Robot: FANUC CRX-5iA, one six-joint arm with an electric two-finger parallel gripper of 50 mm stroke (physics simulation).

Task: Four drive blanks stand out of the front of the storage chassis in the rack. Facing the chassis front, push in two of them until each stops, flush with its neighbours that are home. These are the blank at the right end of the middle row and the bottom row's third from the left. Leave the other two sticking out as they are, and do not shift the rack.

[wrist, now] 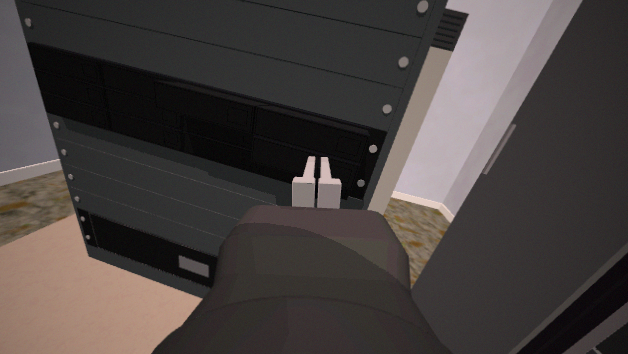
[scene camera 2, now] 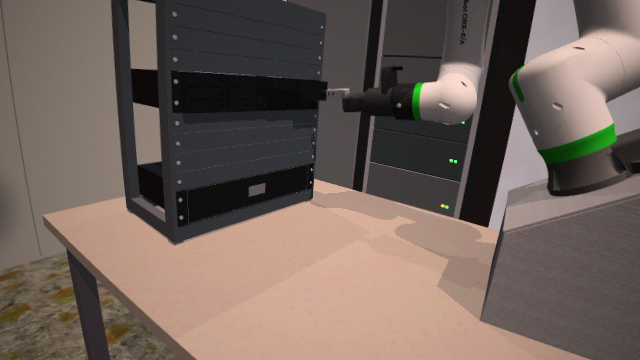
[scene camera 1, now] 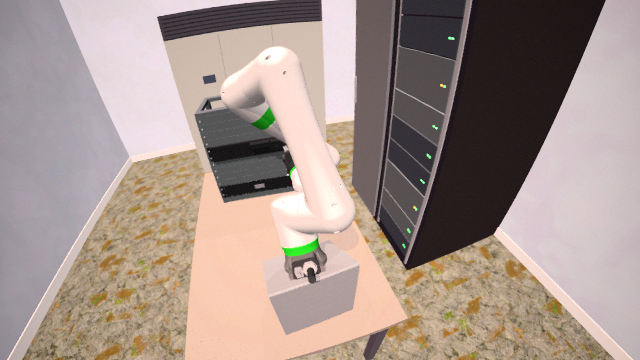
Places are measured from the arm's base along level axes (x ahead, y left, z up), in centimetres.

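Pixels of known places: gripper, fingertip midpoint: (wrist: 317, 169) (scene camera 2: 327, 93) (scene camera 1: 284, 147); arm's base at its link origin: (scene camera 2: 591, 180) (scene camera 1: 306, 263).
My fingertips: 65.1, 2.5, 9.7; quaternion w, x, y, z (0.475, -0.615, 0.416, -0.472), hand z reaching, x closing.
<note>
For each thing: its middle in the pictures, then the offset to it from my fingertips, as dx, dy, dz. "spot": a spot on its surface instead. Level surfaces: height alone.
- storage chassis at a spot on its surface: (wrist: 132, 122) spot: +5.1, +26.0, -3.1
- top row's third blank at the middle of its body: (wrist: 235, 105) (scene camera 2: 273, 82) (scene camera 1: 259, 140) +8.3, +13.4, +1.9
- middle row's right-end blank at the middle of its body: (wrist: 313, 149) (scene camera 2: 299, 94) +9.0, +2.4, -1.0
- bottom row's third blank at the middle of its body: (wrist: 245, 143) (scene camera 2: 263, 102) +11.8, +13.6, -3.8
- table at its surface level: dz -36.8
- black unit with a pale label, surface spot: (wrist: 145, 247) (scene camera 2: 227, 195) spot: +6.4, +28.8, -27.1
The storage chassis (wrist: 132, 122) (scene camera 2: 207, 93) is a black band across the rack (wrist: 350, 72) (scene camera 2: 165, 125). In the wrist view the top row's third blank (wrist: 200, 102) and right-end blank (wrist: 300, 131) stand out. Below the latter is the middle row's right-end blank (wrist: 280, 155); how far it stands out is unclear. The bottom row's third blank (wrist: 220, 159) is dark, its depth also unclear. My gripper (wrist: 317, 169) (scene camera 2: 328, 93) is shut and empty, its tips over the lower part of the right-end column. In scene camera 2 they are close to the chassis's right end; contact cannot be told.
The rack stands on the table (scene camera 1: 225, 250) (scene camera 2: 280, 280). A black unit with a pale label (scene camera 2: 220, 202) (wrist: 145, 247) sits low in it. A tall server cabinet (scene camera 1: 500, 125) stands to the right. The arm's base is on a grey block (scene camera 1: 315, 305) (scene camera 2: 565, 270).
</note>
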